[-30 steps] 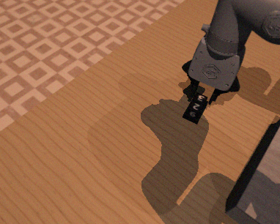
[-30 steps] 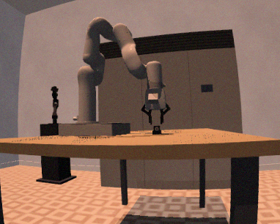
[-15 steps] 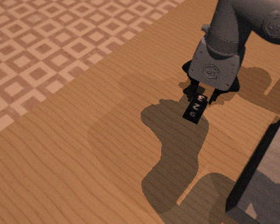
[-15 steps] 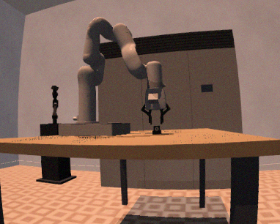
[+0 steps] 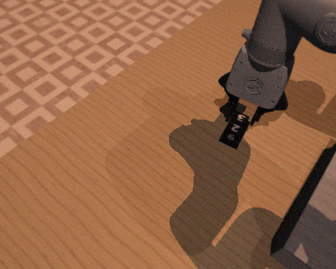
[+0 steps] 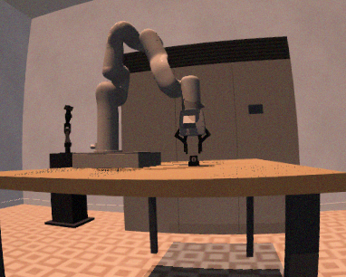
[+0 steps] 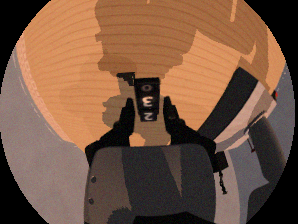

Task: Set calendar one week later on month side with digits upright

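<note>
The black cube lies 40 mm below my hand. The rest, counted from my hand: black digit cube (30 mm to the left, 40 mm below).
</note>
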